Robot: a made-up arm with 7 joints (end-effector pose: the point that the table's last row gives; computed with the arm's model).
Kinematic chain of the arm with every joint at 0, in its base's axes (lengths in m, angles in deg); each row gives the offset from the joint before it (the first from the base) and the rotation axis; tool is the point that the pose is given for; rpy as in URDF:
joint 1: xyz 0 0 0.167 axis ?
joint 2: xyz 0 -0.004 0.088 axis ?
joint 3: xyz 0 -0.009 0.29 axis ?
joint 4: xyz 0 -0.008 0.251 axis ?
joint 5: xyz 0 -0.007 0.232 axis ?
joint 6: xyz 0 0 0.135 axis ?
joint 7: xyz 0 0 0.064 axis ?
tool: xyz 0 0 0 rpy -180 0 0
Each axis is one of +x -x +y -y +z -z.
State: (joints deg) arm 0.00 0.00 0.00 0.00 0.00 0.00 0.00
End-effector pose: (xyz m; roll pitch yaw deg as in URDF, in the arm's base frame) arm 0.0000 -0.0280 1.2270 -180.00 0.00 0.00
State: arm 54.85 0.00 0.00 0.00 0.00 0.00 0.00
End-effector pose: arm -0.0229 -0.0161 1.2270 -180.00 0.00 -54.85
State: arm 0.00 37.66 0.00 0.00 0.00 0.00 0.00
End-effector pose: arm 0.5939 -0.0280 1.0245 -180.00 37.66 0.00
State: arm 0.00 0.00 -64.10 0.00 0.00 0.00 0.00
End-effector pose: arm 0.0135 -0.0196 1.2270 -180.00 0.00 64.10
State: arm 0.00 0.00 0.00 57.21 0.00 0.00 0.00
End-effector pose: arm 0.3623 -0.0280 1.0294 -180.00 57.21 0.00
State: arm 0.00 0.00 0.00 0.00 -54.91 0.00 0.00
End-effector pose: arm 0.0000 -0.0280 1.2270 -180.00 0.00 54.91
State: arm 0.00 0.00 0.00 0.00 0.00 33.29 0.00
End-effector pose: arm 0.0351 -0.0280 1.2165 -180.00 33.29 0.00
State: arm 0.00 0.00 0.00 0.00 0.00 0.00 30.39
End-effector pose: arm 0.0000 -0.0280 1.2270 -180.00 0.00 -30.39
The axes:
joint 1: -z
joint 2: +y
joint 3: -z
joint 4: +y
joint 5: -z
joint 6: +y
joint 7: -z

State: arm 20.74 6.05 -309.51 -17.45 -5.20 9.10 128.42
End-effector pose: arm 0.0382 0.0606 1.2133 -173.21 -2.10 165.67
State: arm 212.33 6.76 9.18 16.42 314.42 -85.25 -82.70
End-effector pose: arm -0.0899 0.1548 1.1533 113.09 -22.22 -91.43
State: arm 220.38 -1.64 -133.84 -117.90 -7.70 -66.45 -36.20
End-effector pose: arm -0.0269 0.3219 0.5676 4.48 7.55 54.32
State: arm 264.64 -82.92 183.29 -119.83 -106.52 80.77 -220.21
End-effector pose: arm 0.1041 -0.2879 0.6094 48.15 -81.88 -24.69
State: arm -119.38 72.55 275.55 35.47 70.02 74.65 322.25
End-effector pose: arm -0.5986 0.6172 0.4159 -21.00 17.14 -65.74
